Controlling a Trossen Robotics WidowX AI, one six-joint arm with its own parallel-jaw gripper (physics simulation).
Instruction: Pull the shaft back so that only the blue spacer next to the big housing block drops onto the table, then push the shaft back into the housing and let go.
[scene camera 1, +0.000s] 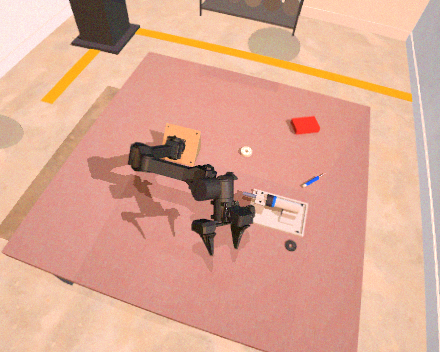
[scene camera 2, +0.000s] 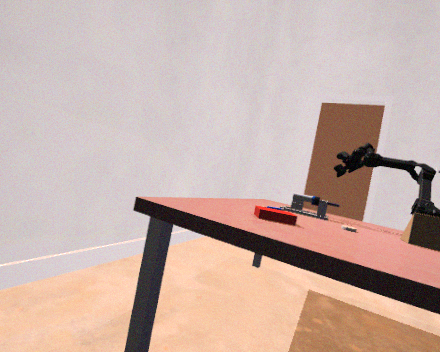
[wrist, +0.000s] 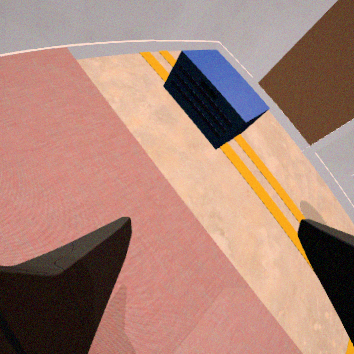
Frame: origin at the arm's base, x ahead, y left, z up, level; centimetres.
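Seen in the pictures: gripper, between the fingertips: (scene camera 1: 224, 252) (scene camera 2: 343, 174) (wrist: 215, 226); arm's base, origin of its link: (scene camera 1: 177, 145) (scene camera 2: 433, 232).
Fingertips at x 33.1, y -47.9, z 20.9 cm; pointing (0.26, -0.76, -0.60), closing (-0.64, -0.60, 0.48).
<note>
Offsets run from my fingertips to a thing's top centre. "*": to the spot under its first point.
The shaft @(* dx +2.1, dy +31.5, dz -18.0 cm) (scene camera 1: 248, 194) (scene camera 2: 333, 205) sticks out of the small end block (scene camera 1: 259, 197) (scene camera 2: 323, 209) on the pale base plate (scene camera 1: 267, 220). A blue spacer @(dx +11.3, dy +31.8, dz -16.4 cm) (scene camera 1: 272, 201) (scene camera 2: 315, 199) sits on the shaft line between that block and the big housing block (scene camera 1: 287, 205) (scene camera 2: 298, 202). A dark part shows beside the blue one; whether it is a separate spacer is too small to tell. My gripper (scene camera 1: 224, 251) (scene camera 2: 338, 165) (wrist: 215, 226) is open and empty. It hangs above the table, clear of the fixture, on the left and near side of it in scene camera 1.
A dark ring @(dx +22.8, dy +19.5, dz -26.1 cm) (scene camera 1: 290, 245) lies near the base plate. A white ring @(dx -3.9, dy +58.0, dz -25.3 cm) (scene camera 1: 246, 151) (scene camera 2: 349, 229), a blue-handled tool @(dx +28.3, dy +52.7, dz -24.8 cm) (scene camera 1: 312, 181) and a red block @(dx +20.1, dy +82.8, dz -23.5 cm) (scene camera 1: 305, 125) (scene camera 2: 275, 215) lie on the table beyond it. A blue and black box (wrist: 215, 97) stands past the table edge.
</note>
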